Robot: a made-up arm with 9 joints. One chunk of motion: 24 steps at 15 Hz.
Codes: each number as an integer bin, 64 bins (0 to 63) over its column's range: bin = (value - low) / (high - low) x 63, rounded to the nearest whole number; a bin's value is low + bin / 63 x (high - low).
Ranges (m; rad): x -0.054..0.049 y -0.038..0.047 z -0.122..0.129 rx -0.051..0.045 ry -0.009..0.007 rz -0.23..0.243
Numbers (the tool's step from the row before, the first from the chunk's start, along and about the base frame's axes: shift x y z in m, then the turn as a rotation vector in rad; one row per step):
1: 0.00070 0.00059 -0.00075 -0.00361 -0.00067 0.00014
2: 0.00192 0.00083 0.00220 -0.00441 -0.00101 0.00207
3: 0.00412 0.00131 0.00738 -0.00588 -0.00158 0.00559
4: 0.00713 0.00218 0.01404 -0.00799 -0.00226 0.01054
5: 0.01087 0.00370 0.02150 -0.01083 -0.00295 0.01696
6: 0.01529 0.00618 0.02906 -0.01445 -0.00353 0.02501
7: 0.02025 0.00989 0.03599 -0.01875 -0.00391 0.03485
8: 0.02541 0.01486 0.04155 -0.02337 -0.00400 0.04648
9: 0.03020 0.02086 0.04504 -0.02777 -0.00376 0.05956
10: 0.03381 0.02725 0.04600 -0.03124 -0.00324 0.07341
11: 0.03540 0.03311 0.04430 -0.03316 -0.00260 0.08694
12: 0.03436 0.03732 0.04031 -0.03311 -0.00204 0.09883
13: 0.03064 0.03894 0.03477 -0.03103 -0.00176 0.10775
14: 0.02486 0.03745 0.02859 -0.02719 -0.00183 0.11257
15: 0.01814 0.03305 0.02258 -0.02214 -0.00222 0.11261
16: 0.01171 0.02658 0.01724 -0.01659 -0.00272 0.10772
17: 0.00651 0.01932 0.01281 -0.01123 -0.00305 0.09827
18: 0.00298 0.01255 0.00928 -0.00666 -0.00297 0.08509
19: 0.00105 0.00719 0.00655 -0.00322 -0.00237 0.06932
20: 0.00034 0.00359 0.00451 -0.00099 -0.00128 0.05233
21: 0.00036 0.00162 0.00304 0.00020 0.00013 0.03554
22: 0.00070 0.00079 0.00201 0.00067 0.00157 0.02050
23: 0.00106 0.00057 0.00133 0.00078 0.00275 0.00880
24: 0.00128 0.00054 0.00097 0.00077 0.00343 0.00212
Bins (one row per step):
1: 33 29 30 31 33 31
2: 34 29 31 31 31 31
3: 36 29 32 30 29 31
4: 37 30 34 28 27 32
5: 40 31 36 26 24 33
6: 42 33 38 24 22 34
7: 45 35 40 21 20 35
8: 49 39 41 18 20 37
9: 52 44 42 15 21 39
10: 54 48 42 13 23 40
11: 55 53 42 12 25 42
12: 54 56 41 12 27 44
13: 52 57 39 13 29 45
14: 48 56 38 16 28 46
15: 44 53 36 19 27 46
16: 40 48 35 23 25 45
17: 37 42 34 26 23 44
18: 35 37 33 29 24 42
19: 34 33 32 31 26 40
20: 33 31 32 33 30 38
21: 33 29 31 34 36 35
22: 33 29 31 34 42 33
23: 34 29 31 34 46 32
24: 34 29 31 34 49 31

